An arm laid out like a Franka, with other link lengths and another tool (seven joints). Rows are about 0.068 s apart.
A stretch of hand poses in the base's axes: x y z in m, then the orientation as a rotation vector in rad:
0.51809 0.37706 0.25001 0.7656 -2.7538 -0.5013
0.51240 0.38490 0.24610 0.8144 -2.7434 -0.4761
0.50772 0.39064 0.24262 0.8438 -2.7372 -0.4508
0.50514 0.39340 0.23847 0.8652 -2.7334 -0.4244
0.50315 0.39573 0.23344 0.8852 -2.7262 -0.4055
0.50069 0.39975 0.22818 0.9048 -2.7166 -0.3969
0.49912 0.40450 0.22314 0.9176 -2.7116 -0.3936
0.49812 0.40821 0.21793 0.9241 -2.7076 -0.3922
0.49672 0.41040 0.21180 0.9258 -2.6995 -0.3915
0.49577 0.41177 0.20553 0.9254 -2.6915 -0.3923
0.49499 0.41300 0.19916 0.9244 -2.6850 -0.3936
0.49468 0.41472 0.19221 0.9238 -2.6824 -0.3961
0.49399 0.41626 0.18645 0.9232 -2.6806 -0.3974
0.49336 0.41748 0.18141 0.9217 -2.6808 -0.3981
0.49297 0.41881 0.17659 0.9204 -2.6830 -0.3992
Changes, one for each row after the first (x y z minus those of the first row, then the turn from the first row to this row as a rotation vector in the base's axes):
-0.00569 0.00784 -0.00391 -0.0112 -0.0087 0.0355
-0.01037 0.01358 -0.00739 -0.0248 -0.0149 0.0579
-0.01295 0.01634 -0.01154 -0.0399 -0.0207 0.0748
-0.01494 0.01867 -0.01657 -0.0506 -0.0229 0.0912
-0.01740 0.02269 -0.02183 -0.0545 -0.0224 0.1071
-0.01897 0.02744 -0.02687 -0.0552 -0.0231 0.1168
-0.01997 0.03115 -0.03208 -0.0556 -0.0222 0.1222
-0.02137 0.03334 -0.03821 -0.0568 -0.0157 0.1262
-0.02232 0.03471 -0.04448 -0.0573 -0.0084 0.1288
-0.02310 0.03594 -0.05085 -0.0574 -0.0021 0.1304
-0.02341 0.03766 -0.05780 -0.0561 0.0006 0.1307
-0.02410 0.03920 -0.06356 -0.0555 0.0025 0.1309
-0.02473 0.04042 -0.06860 -0.0552 0.0030 0.1298
-0.02512 0.04175 -0.07342 -0.0544 0.0016 0.1282

